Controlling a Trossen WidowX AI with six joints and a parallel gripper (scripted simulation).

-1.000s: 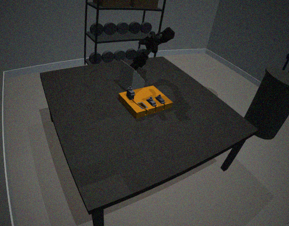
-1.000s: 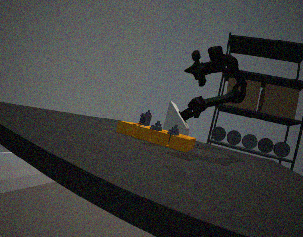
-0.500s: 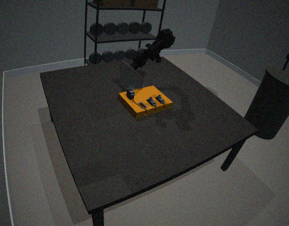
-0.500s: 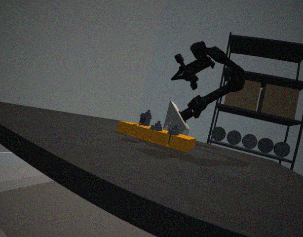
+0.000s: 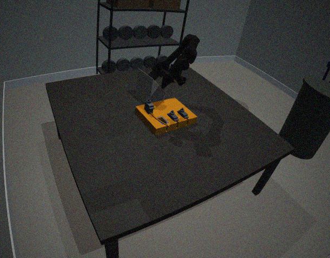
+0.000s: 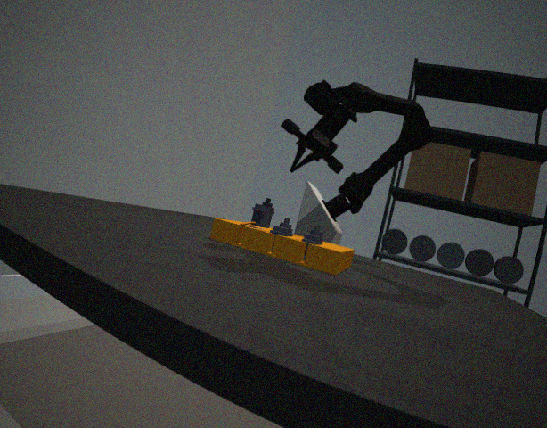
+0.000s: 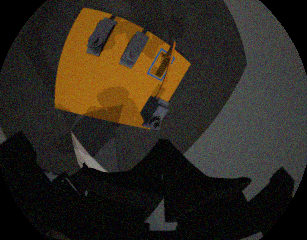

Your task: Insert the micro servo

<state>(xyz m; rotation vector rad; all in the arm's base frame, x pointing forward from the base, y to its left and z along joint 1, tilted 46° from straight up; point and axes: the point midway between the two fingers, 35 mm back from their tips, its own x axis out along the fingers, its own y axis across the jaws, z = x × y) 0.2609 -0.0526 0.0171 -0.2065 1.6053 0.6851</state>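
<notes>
Right now the orange deck is 180 mm below my gripper tip, 40 mm to the left of it and 30 mm behind it.
</notes>
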